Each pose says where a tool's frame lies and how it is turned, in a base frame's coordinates. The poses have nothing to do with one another.
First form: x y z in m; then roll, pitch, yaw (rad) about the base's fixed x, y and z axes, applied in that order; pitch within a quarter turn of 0, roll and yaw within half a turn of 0.
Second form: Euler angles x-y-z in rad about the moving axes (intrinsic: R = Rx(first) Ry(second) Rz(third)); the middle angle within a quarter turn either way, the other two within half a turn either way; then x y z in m. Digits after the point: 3 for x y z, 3 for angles.
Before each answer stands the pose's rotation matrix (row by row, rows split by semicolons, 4 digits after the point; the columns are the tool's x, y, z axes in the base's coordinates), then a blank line. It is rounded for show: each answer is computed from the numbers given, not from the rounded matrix.
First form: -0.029 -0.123 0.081 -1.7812 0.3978 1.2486
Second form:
0.2919 0.0781 -0.9532; 0.8745 -0.4255 0.2329; -0.3874 -0.9016 -0.1925

-2.262 -1.264 -0.262 -0.029 -0.123 0.081
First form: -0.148 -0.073 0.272 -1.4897 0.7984 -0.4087
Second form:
0.6404 -0.6229 0.4494; -0.2773 0.3580 0.8916; -0.7162 -0.6956 0.0565

-1.507 0.466 0.772 -0.148 -0.073 0.272
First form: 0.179 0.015 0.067 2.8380 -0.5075 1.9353
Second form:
-0.3116 0.9434 0.1140; 0.8165 0.2044 0.5399; 0.4860 0.2613 -0.8340

-2.567 0.114 -1.890 0.179 0.015 0.067
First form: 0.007 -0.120 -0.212 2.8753 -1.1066 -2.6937
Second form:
-0.4035 -0.2057 -0.8915; -0.1939 0.9715 -0.1364; 0.8942 0.1178 -0.4319

2.836 -1.101 2.670 0.007 -0.120 -0.212
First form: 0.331 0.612 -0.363 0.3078 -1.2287 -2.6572
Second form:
-0.2969 0.6964 0.6534; -0.1562 -0.7105 0.6862; 0.9421 0.1016 0.3197

-1.135 0.712 -1.974 0.331 0.612 -0.363
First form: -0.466 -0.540 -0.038 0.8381 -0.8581 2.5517
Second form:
-0.5434 0.0953 0.8341; 0.3637 -0.8687 0.3362; 0.7566 0.4861 0.4374

-0.655 0.986 -2.968 -0.466 -0.540 -0.038
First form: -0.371 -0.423 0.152 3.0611 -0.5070 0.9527
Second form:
0.5066 0.7897 0.3460; 0.7125 -0.6094 0.3478; 0.4856 0.0703 -0.8714

-2.762 0.353 -1.000 -0.371 -0.423 0.152
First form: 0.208 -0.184 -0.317 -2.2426 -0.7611 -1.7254
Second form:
-0.1115 -0.6981 0.7073; -0.7154 -0.4376 -0.5447; 0.6897 -0.5667 -0.4507

2.262 0.786 1.729 0.208 -0.184 -0.317
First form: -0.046 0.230 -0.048 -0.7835 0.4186 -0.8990
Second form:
0.5687 0.3760 0.7316; -0.7151 0.6655 0.2139; -0.4065 -0.6448 0.6473

-0.319 0.821 -0.584 -0.046 0.230 -0.048
